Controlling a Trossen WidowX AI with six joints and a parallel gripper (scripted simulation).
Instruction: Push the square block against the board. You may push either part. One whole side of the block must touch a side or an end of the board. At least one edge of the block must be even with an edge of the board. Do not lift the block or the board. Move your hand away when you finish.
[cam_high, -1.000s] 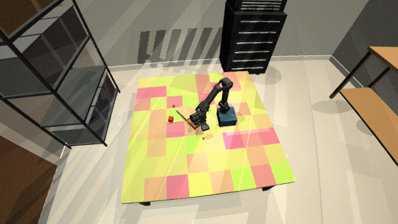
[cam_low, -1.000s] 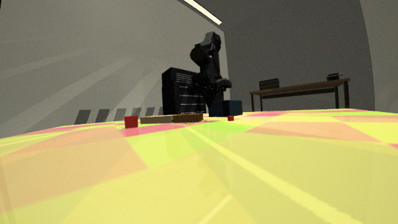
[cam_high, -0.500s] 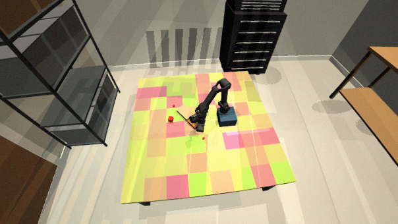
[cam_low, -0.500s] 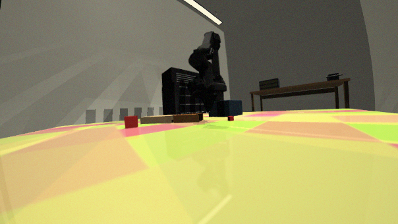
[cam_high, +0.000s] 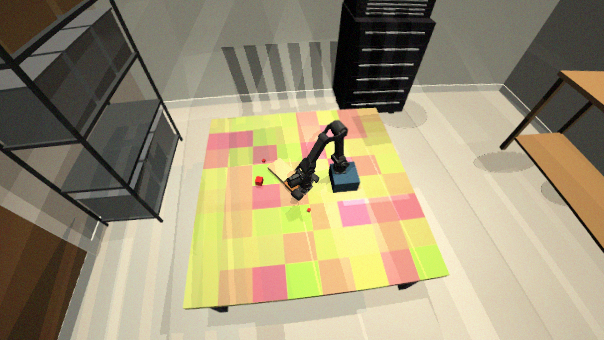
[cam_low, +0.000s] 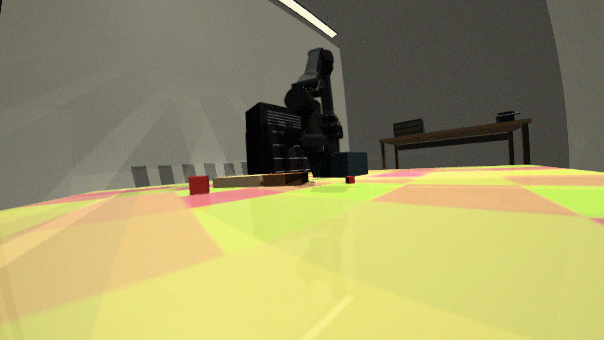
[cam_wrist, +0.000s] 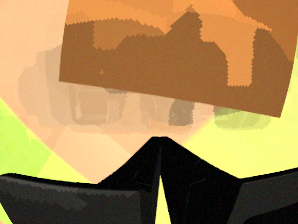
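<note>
My gripper tip is now 4 cm short of the orange square block and 7 cm to the left of it. Round my gripper tip: tan board (13 cm ahead, 18 cm to the right); red cube (27 cm ahead, 11 cm to the right, 1 cm above).
</note>
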